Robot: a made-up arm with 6 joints.
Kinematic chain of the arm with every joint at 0, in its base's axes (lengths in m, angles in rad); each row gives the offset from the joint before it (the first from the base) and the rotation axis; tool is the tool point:
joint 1: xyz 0 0 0.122 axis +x
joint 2: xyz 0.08 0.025 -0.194 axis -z
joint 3: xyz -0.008 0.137 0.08 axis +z
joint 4: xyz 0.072 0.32 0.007 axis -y
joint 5: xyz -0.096 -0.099 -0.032 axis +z
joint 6: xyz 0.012 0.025 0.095 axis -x
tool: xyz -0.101 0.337 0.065
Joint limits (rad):
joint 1: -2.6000..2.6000
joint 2: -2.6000..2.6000
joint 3: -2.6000..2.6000
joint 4: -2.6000..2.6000
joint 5: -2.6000..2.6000
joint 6: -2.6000..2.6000
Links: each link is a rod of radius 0.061 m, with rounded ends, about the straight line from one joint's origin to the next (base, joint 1, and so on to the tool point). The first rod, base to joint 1, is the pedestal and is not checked.
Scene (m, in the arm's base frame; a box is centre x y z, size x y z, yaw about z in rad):
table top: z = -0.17
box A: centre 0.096 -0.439 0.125 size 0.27 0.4 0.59 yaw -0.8
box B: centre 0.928 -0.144 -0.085 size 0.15 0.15 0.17 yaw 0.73
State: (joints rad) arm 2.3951 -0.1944 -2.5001 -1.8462 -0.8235 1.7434
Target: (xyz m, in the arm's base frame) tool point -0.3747 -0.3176 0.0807
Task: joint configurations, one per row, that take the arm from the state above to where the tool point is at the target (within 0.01 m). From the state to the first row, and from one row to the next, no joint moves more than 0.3 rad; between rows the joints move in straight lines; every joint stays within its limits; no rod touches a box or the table.
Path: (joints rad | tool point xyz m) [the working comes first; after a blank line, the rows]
Joints at the target: 2.6000 -2.6000 -1.6135 -0.3402 -0.2907 -0.5293
Straight joint move there: touches box A.

1: 2.1998 -0.2695 -2.2203 -1.8232 -0.8538 1.5378 | 0.4287 -0.1371 0.2482
2: 2.0045 -0.3446 -1.9405 -1.8002 -0.8842 1.3321 | 0.4264 -0.1031 0.4122
3: 1.8092 -0.4197 -1.6607 -1.7772 -0.9145 1.1265 | 0.3783 -0.0089 0.5539
4: 1.6139 -0.4949 -1.3810 -1.7542 -0.9449 0.9208 | 0.2955 0.1325 0.6412
5: 1.4186 -0.5700 -1.1012 -1.7312 -0.9752 0.7152 | 0.1929 0.2933 0.6573
6: 1.2233 -0.6451 -0.8214 -1.7082 -1.0056 0.5095 | 0.0829 0.4431 0.6050
7: 1.4200 -0.9244 -0.9345 -1.5128 -0.9034 0.3611 | 0.0555 0.3305 0.6948
8: 1.6166 -1.2036 -1.0477 -1.3174 -0.8013 0.2127 | 0.0157 0.1674 0.7552
9: 1.8133 -1.4829 -1.1608 -1.1219 -0.6992 0.0643 | -0.0455 -0.0279 0.7550
10: 2.0100 -1.7622 -1.2740 -0.9265 -0.5971 -0.0841 | -0.1281 -0.2174 0.6726
11: 2.2067 -2.0415 -1.3871 -0.7311 -0.4949 -0.2325 | -0.2228 -0.3529 0.5091
12: 2.4033 -2.3207 -1.5003 -0.5356 -0.3928 -0.3809 | -0.3118 -0.3923 0.2944
13: 2.6000 -2.6000 -1.6135 -0.3402 -0.2907 -0.5293 | -0.3747 -0.3176 0.0807

